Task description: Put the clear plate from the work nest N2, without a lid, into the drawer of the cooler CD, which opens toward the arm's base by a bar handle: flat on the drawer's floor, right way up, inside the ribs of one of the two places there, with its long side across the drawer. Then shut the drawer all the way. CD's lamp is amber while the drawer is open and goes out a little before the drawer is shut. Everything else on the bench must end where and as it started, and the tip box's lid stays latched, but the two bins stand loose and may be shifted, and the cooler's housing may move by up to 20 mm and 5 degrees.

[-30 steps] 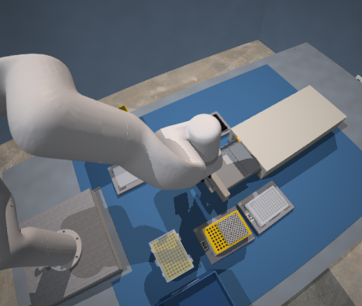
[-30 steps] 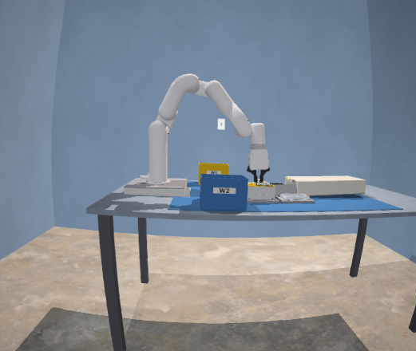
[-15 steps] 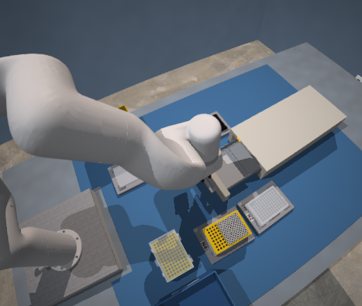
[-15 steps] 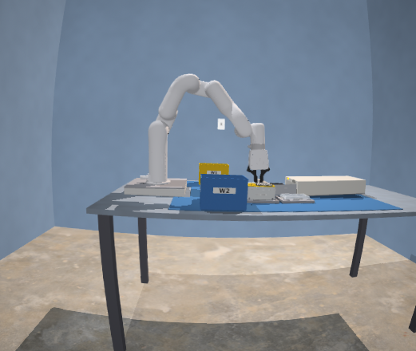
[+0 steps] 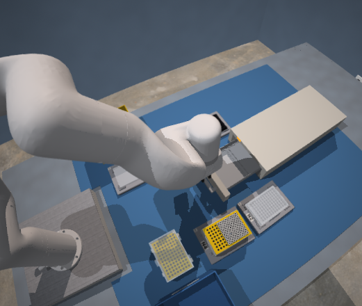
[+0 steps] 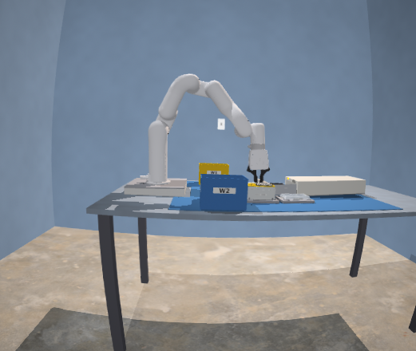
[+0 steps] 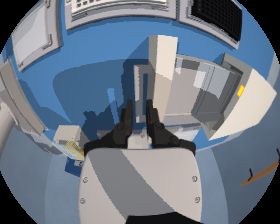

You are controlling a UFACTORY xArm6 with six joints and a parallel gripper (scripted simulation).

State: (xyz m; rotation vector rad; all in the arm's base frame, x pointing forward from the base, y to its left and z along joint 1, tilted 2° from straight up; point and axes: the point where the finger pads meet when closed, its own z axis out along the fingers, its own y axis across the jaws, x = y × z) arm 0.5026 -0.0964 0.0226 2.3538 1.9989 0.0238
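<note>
The work nest N2 lies 110 mm ahead of my hand, 210 mm to the right of it and 70 mm below it. Round my hand: white plate: 10 mm ahead, 190 mm to the left, 50 mm below; then black plate: 170 mm ahead, 160 mm to the left, 50 mm below; then drawer: 130 mm ahead, 20 mm to the right, 50 mm below.
</note>
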